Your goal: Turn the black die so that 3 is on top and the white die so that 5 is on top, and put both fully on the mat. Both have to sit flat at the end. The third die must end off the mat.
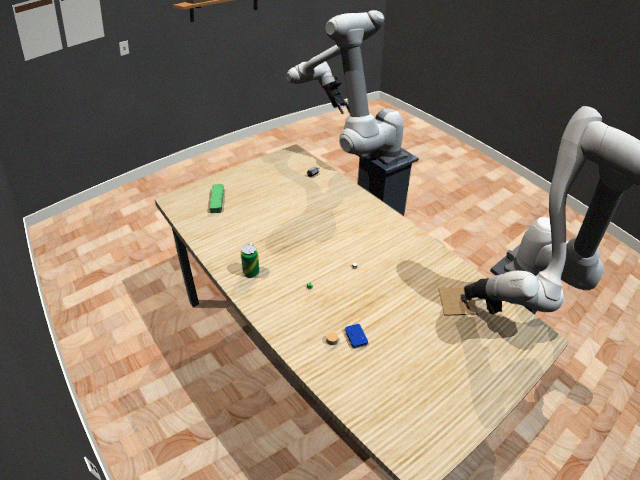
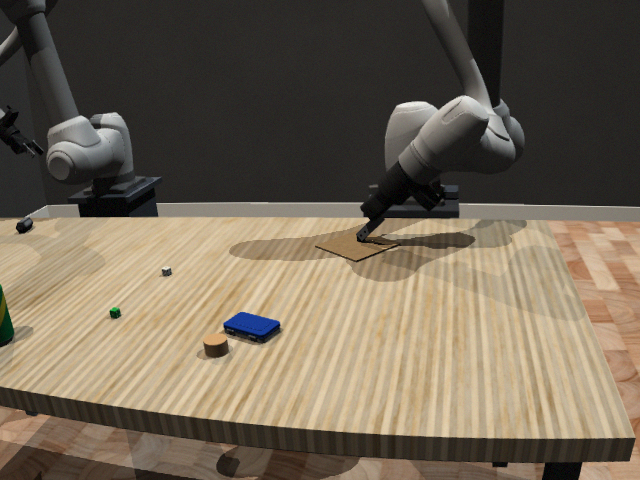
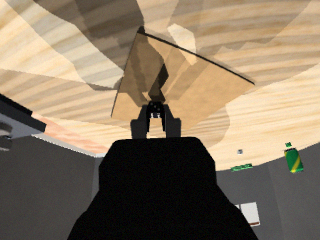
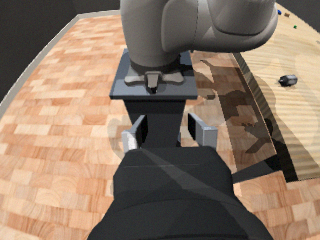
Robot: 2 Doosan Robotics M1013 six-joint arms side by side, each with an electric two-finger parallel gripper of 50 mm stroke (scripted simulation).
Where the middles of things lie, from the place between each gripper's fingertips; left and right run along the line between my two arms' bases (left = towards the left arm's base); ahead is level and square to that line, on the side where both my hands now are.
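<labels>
My left gripper (image 2: 361, 235) is 20 mm short of the tan mat (image 2: 346, 246), 10 mm to the left of it and 30 mm above it. Going by their middles, that mat is the nearest to my left gripper of the things named here. There's a blue case (image 2: 255, 328) too, and from my left hand it's 460 mm ahead, 80 mm to the right and 20 mm below.
My right hand, now, is 33 cm short of the tan mat, 135 cm to the right of it and 16 cm above it. Going by its middle, the tan mat is nearer to my left gripper than to my right hand.
</labels>
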